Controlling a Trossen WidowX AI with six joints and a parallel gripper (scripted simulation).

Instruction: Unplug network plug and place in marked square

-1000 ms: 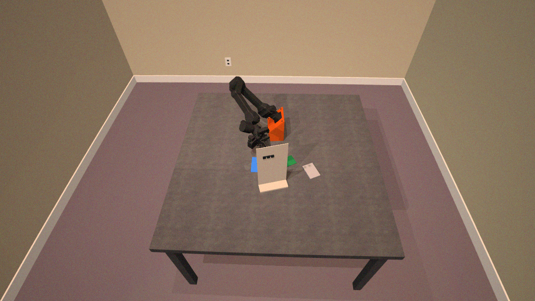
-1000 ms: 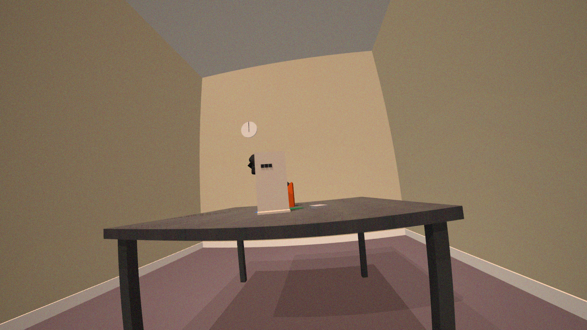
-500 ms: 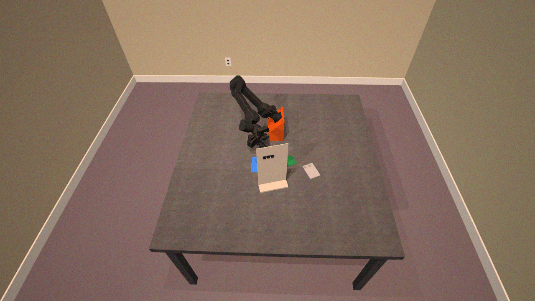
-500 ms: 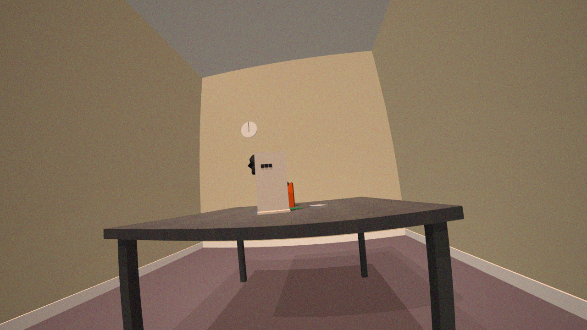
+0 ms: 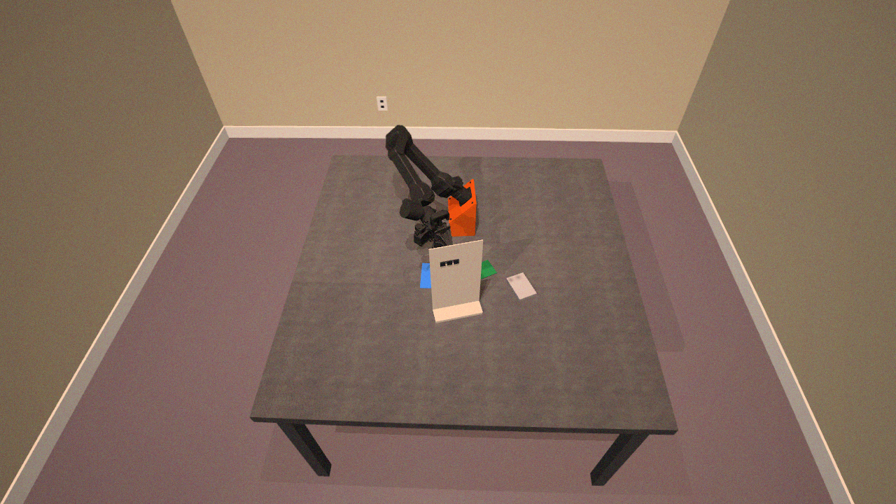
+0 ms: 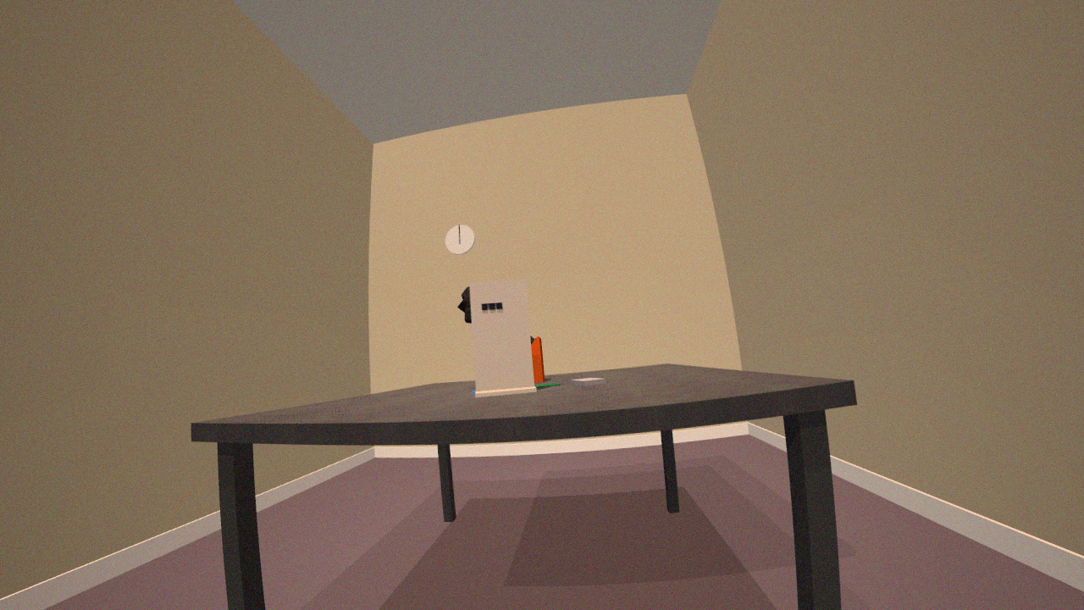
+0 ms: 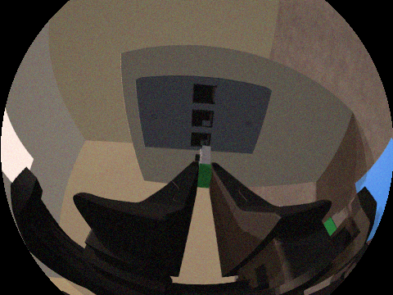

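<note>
The blue square is 250 mm below my gripper tip, 100 mm behind it and 50 mm to the right of it. Round my gripper tip: beige panel (100 mm below, 60 mm ahead); then green plug (right at my gripper tip).
</note>
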